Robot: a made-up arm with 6 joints.
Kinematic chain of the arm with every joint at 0, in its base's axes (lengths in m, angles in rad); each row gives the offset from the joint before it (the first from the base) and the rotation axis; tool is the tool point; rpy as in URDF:
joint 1: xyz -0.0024 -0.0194 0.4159 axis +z
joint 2: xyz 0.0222 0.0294 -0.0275 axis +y
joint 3: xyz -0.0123 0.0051 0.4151 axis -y
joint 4: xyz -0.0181 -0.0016 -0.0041 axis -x
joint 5: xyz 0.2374 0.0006 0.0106 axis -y
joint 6: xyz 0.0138 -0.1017 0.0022 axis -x
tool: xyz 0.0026 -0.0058 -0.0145 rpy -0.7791 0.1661 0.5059
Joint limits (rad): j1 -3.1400..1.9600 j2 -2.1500..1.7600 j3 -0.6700..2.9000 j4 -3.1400..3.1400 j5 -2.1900..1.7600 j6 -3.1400..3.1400
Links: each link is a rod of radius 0.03 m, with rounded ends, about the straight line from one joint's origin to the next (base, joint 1, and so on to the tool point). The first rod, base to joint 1, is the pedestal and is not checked.
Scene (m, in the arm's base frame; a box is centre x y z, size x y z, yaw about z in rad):
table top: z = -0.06
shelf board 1: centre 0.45 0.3 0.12 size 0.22 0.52 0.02 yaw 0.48
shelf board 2: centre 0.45 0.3 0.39 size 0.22 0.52 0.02 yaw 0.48
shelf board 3: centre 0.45 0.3 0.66 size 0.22 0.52 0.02 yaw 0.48
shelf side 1: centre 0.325 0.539 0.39 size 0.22 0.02 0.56 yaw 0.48
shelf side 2: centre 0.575 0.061 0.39 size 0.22 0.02 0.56 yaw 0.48
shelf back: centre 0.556 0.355 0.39 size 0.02 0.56 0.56 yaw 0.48
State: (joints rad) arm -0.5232 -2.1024 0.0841 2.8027 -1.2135 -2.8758
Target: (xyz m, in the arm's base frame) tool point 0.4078 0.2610 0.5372
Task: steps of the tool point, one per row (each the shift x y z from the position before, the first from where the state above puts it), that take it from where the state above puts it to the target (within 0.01 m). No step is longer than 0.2 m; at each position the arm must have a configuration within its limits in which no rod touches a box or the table.
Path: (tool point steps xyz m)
1: 0.0017 -0.0443 0.1554
2: 0.0484 -0.0571 0.1303
3: 0.0855 -0.0550 0.0934
4: 0.1079 -0.0417 0.0504
5: 0.1132 -0.0219 0.0074
6: 0.1021 -0.0017 -0.0305
7: 0.0783 0.0147 -0.0589
8: 0.0477 0.0241 -0.0761
9: 0.0159 0.0256 -0.0815
10: 0.0651 0.0294 -0.0031
11: 0.0583 0.0304 0.0003
12: 0.0496 0.0303 0.0028

